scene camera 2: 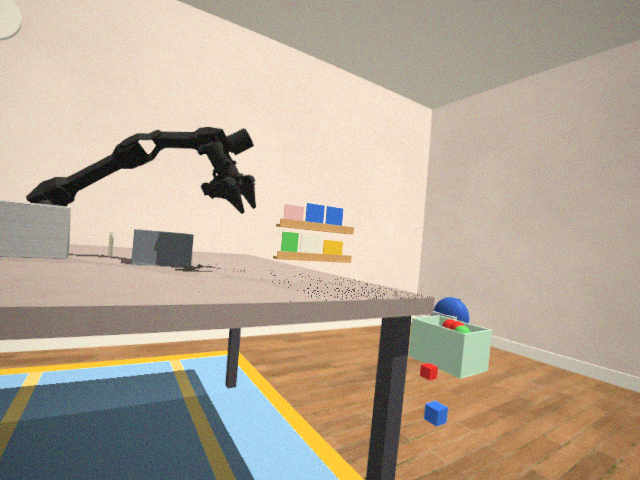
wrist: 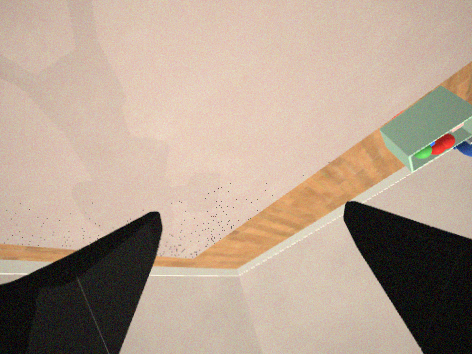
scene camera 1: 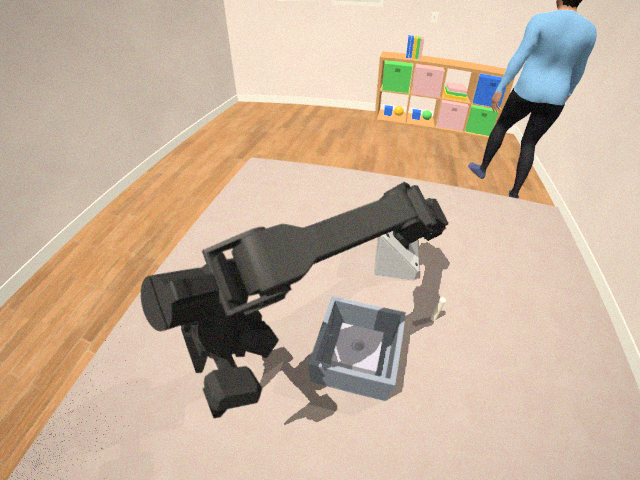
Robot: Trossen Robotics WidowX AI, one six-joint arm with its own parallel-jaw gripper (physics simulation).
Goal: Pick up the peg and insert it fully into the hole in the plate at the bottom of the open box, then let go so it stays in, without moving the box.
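Where they show: gripper, fingertip midpoint: (scene camera 2: 249,210) (wrist: 253,215) (scene camera 1: 206,393); arm's base at its link origin: (scene camera 2: 42,221).
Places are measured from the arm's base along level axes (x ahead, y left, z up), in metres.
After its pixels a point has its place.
The cream peg (scene camera 1: 438,308) {x 0.189, y 0.096, z -0.045 m} (scene camera 2: 110,244) {x 0.181, y 0.093, z -0.059 m} stands upright on the table, apart from the box, between it and the arm's base. The open blue-grey box (scene camera 1: 356,382) {x 0.388, y -0.078, z -0.032 m} (scene camera 2: 144,248) {x 0.247, y -0.154, z -0.051 m} stands on the table with a pale plate (scene camera 1: 369,357) {x 0.329, y -0.057, z -0.041 m} at its bottom. The plate's round hole (scene camera 1: 358,345) {x 0.298, y -0.080, z -0.056 m} shows near its middle, partly in shadow. My gripper (scene camera 1: 207,393) {x 0.489, y -0.299, z 0.082 m} (scene camera 2: 248,209) {x 0.489, y -0.299, z 0.082 m} (wrist: 253,215) {x 0.489, y -0.299, z 0.082 m} is open and empty. It hangs high above the table, past the side of the box away from the peg, fingers tilted downward. Peg and box do not show in the wrist view.
The arm rises from a light grey base block (scene camera 1: 395,262) {x 0.066, y -0.007, z -0.039 m} (scene camera 2: 33,229) {x -0.014, y -0.052, z -0.023 m} and reaches high over the box side. The table edge (scene camera 2: 217,319) {x 0.273, y -0.679, z -0.123 m} shows in scene camera 2. A green toy bin (scene camera 2: 447,346) (wrist: 425,120) stands on the floor beyond. A person (scene camera 1: 555,62) stands behind the table.
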